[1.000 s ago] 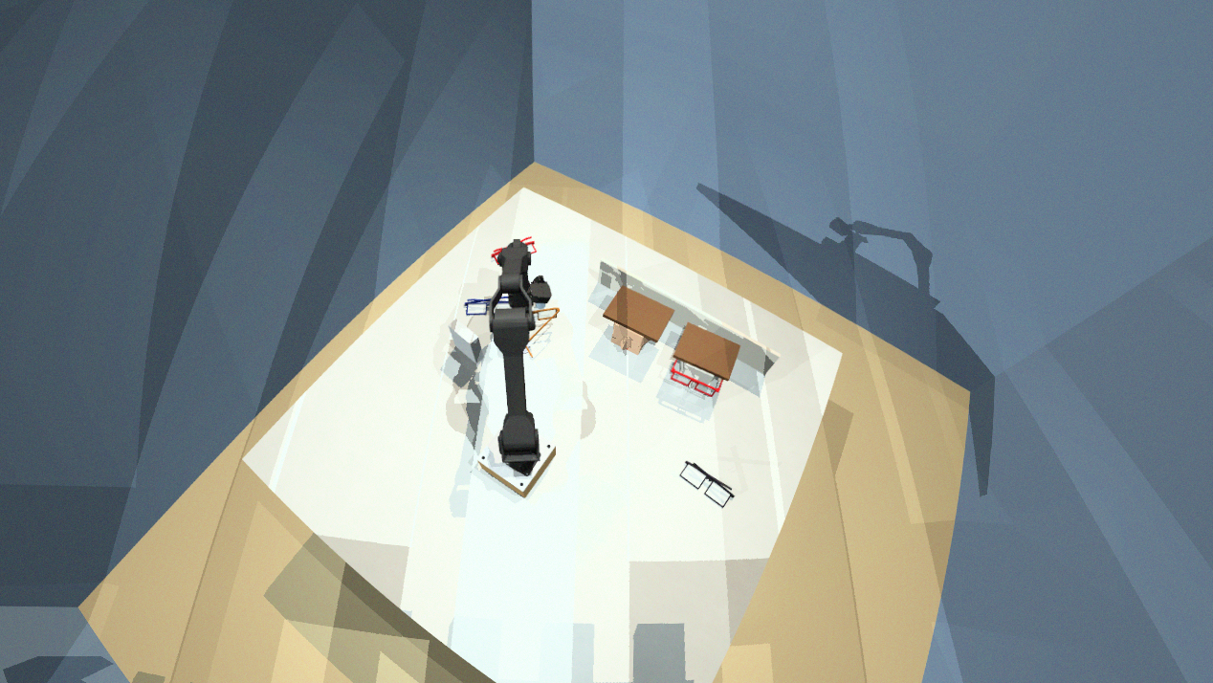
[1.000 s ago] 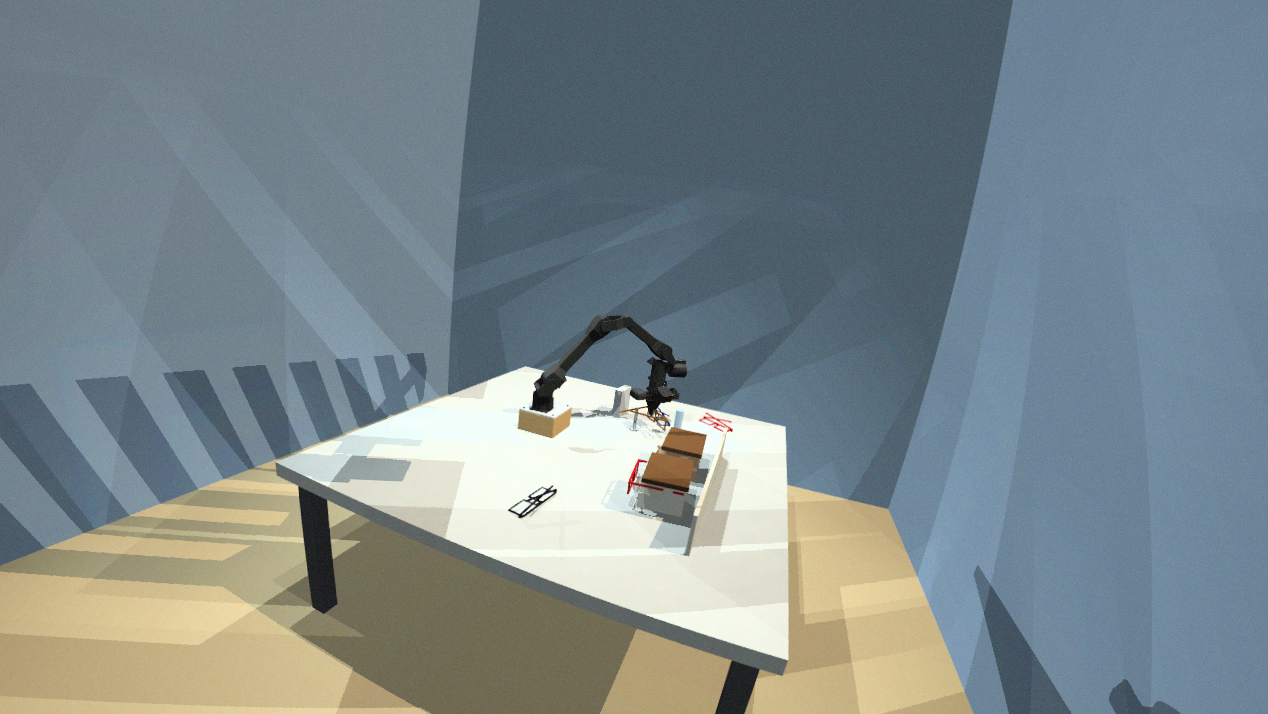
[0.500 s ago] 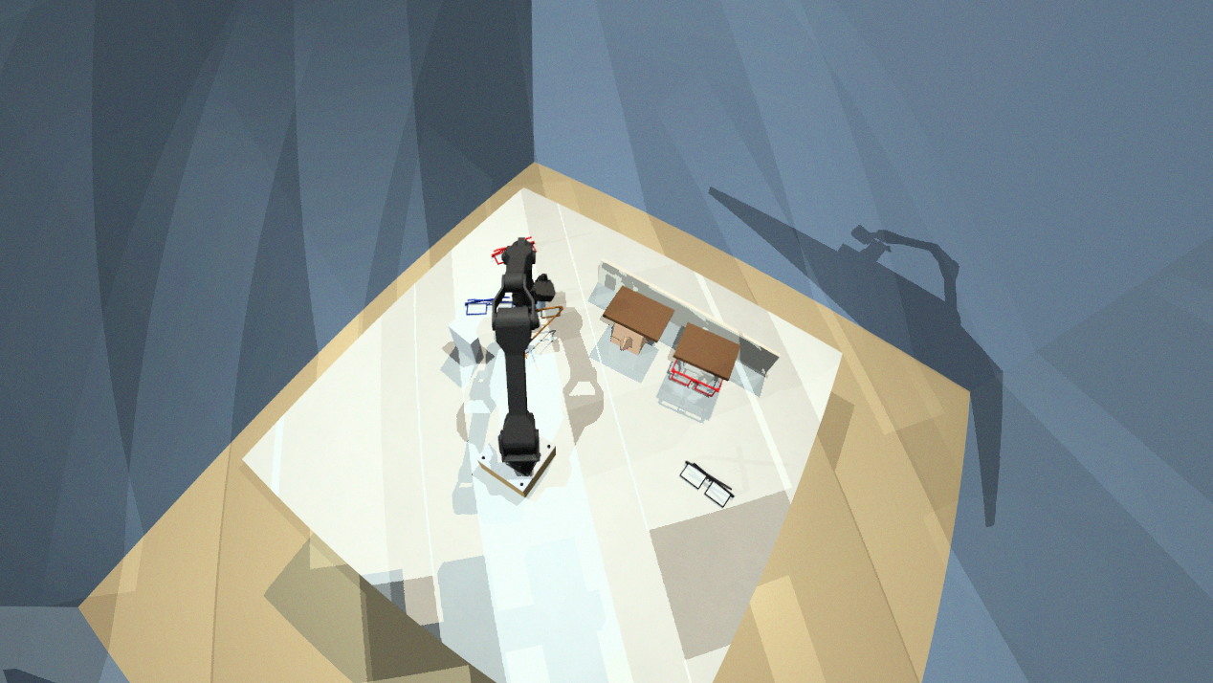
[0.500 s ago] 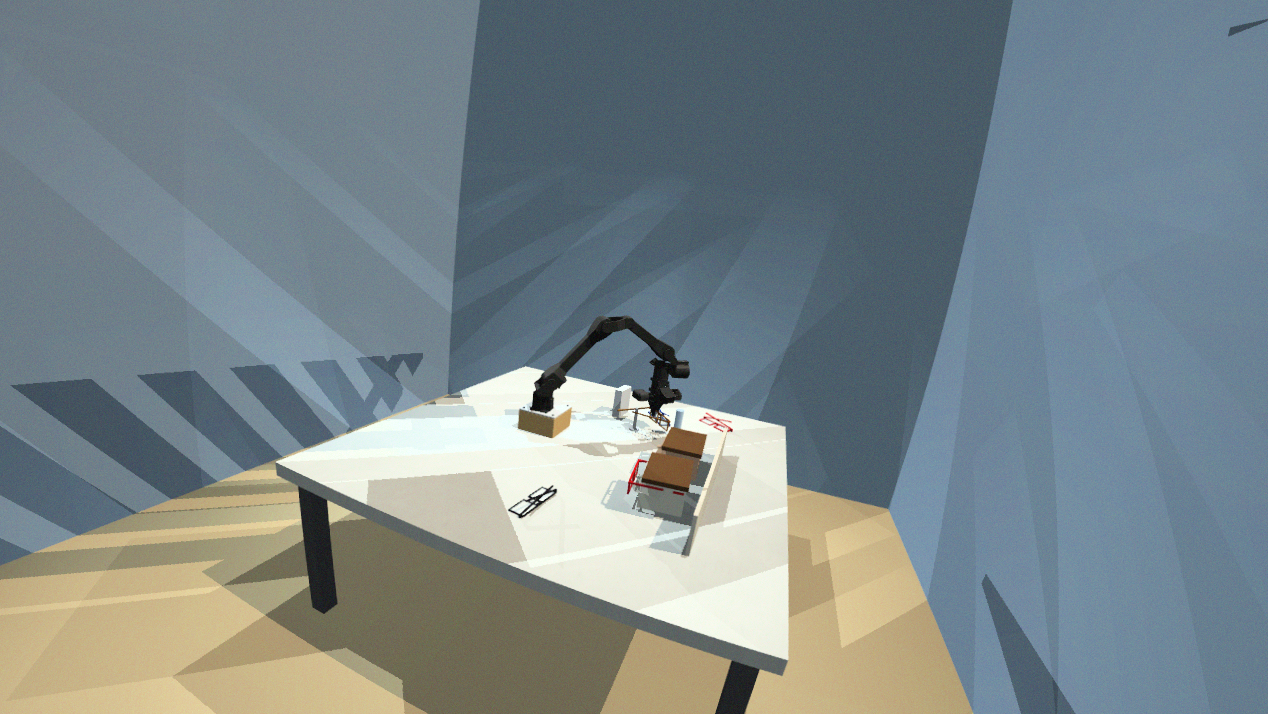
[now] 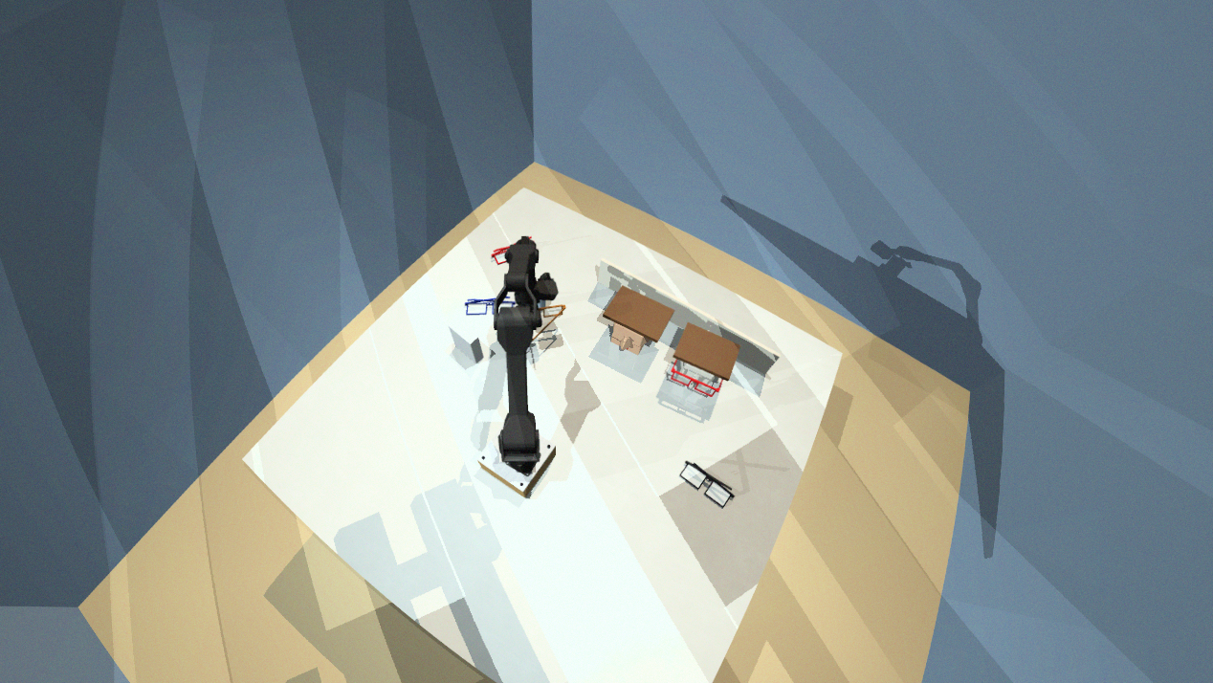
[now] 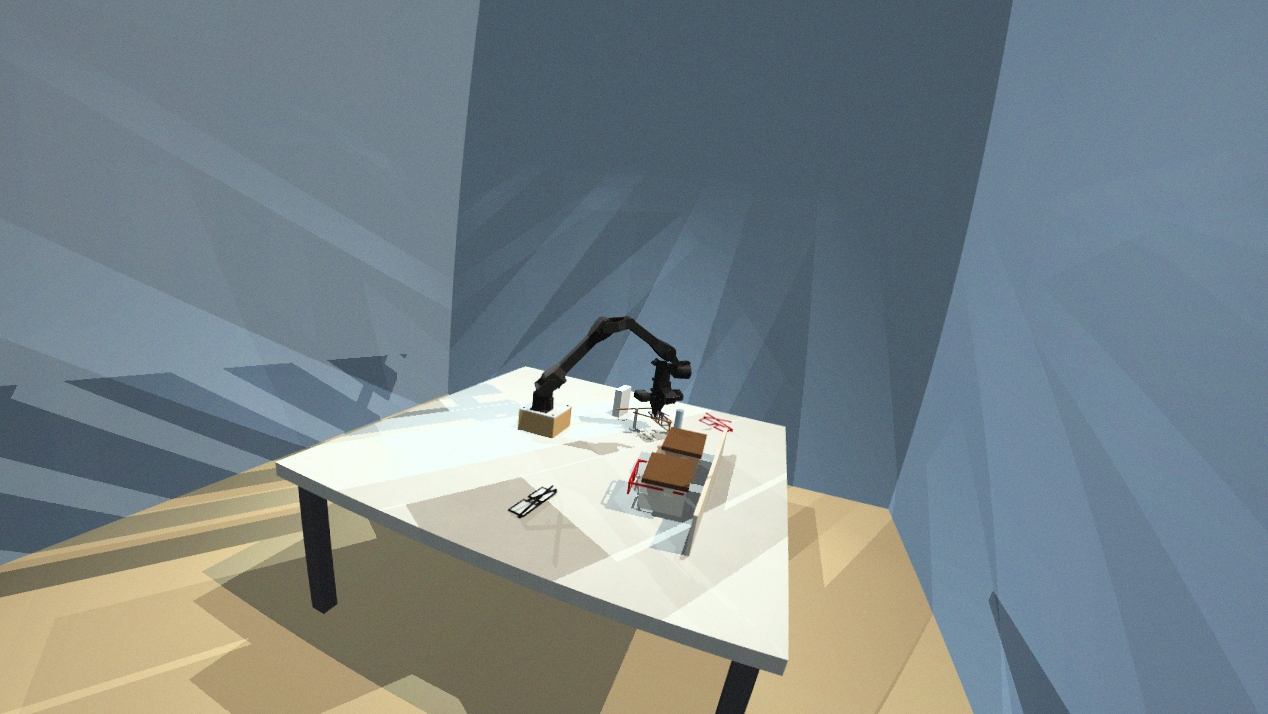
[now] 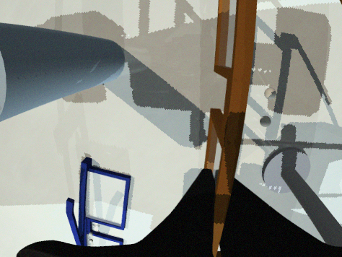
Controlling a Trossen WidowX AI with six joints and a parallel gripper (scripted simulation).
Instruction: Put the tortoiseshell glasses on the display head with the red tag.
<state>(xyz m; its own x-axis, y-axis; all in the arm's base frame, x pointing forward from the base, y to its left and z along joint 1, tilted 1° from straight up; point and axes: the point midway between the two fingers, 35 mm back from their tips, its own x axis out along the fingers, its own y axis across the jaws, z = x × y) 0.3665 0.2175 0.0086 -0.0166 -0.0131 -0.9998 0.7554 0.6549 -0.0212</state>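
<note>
My gripper tip is now 16 cm past the grey block and 10 cm to the right of it. Round my gripper tip: pale blue cylinder: 9 cm ahead, 1 cm to the left, 1 cm below; then low board: 24 cm ahead, 40 cm to the right.
</note>
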